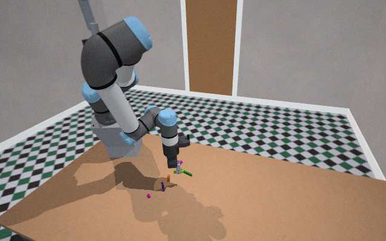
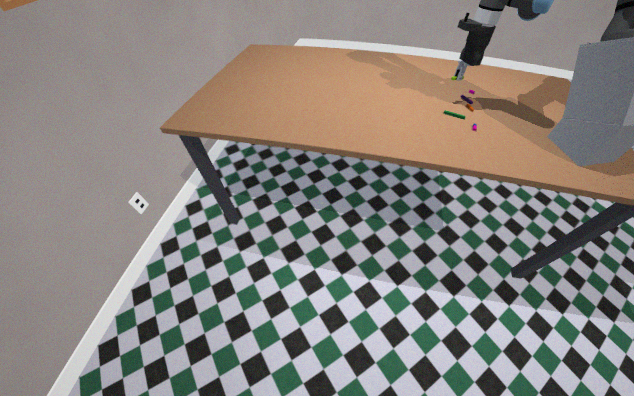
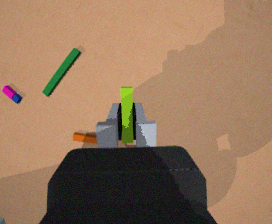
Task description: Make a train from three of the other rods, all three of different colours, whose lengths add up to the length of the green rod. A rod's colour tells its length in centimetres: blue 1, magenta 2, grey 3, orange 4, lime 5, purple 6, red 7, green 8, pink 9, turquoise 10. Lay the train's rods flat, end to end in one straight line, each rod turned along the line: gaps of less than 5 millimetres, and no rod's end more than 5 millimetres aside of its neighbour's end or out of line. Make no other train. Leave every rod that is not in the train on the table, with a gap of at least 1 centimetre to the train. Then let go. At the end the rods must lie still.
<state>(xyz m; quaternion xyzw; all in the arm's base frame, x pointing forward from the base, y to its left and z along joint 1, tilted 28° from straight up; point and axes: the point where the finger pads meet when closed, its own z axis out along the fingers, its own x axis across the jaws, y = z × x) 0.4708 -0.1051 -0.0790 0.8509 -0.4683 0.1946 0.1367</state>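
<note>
Now: hand 80 mm past the blue rod, 150 mm to the right of it and 110 mm above it. The rest, counted from my hand: purple rod (80 mm behind, 40 mm to the right, 110 mm below); lime rod (10 mm below); orange rod (80 mm behind, 30 mm to the left, 110 mm below).
</note>
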